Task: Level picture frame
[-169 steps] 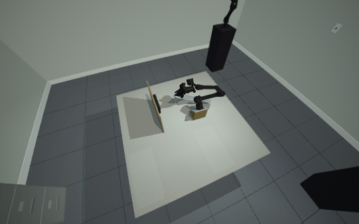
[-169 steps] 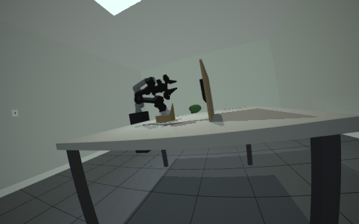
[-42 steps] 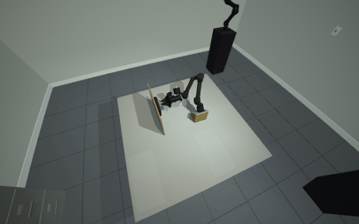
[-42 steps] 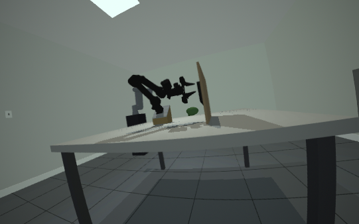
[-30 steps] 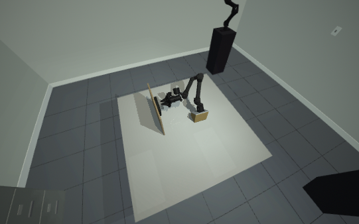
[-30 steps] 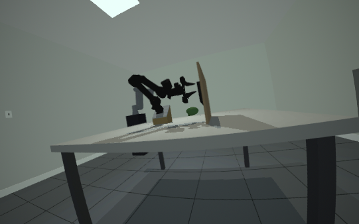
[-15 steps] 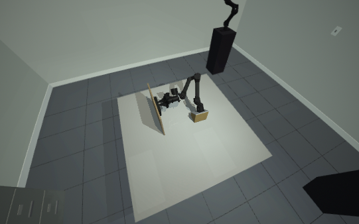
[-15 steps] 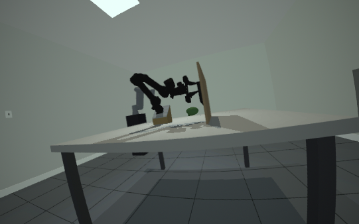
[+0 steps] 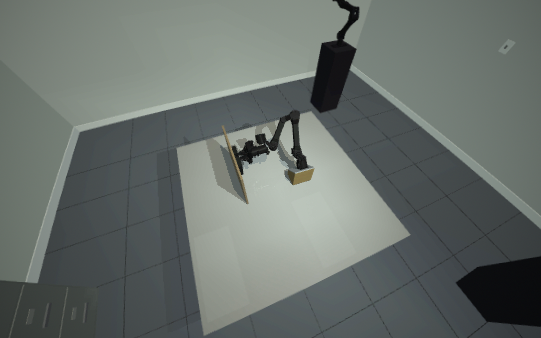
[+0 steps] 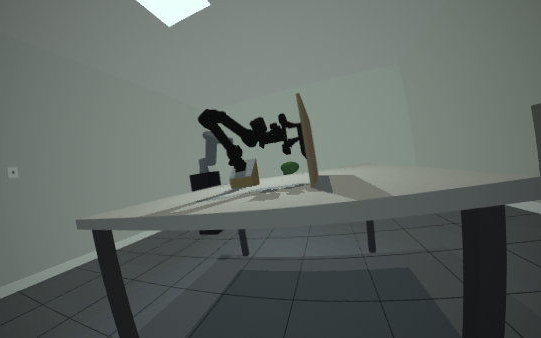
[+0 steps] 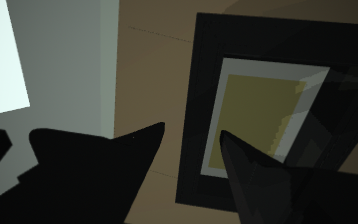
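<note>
Right now my gripper tip is 5 cm above the picture frame, 1 cm to the left of it and 1 cm short of it. Round my gripper tip: panel (7 cm below, 2 cm ahead).
</note>
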